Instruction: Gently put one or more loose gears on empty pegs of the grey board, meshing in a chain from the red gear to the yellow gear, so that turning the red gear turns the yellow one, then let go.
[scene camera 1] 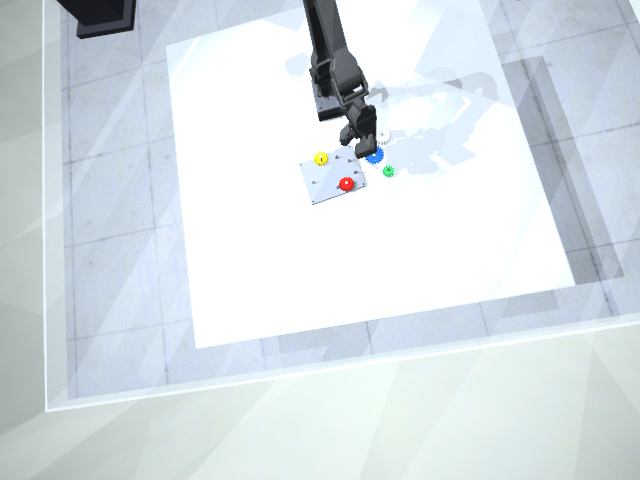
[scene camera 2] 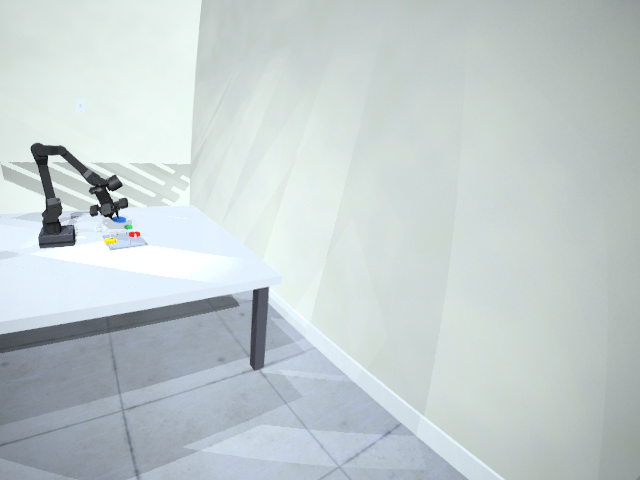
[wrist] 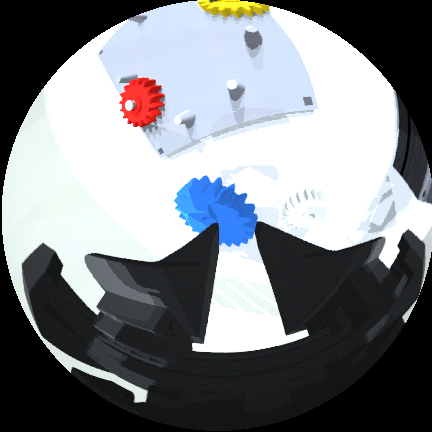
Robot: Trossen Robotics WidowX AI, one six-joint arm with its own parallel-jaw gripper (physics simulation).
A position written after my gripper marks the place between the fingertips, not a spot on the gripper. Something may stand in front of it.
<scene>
My gripper (scene camera 1: 375, 148) holds a blue gear (wrist: 200, 202), which touches nothing else.
</scene>
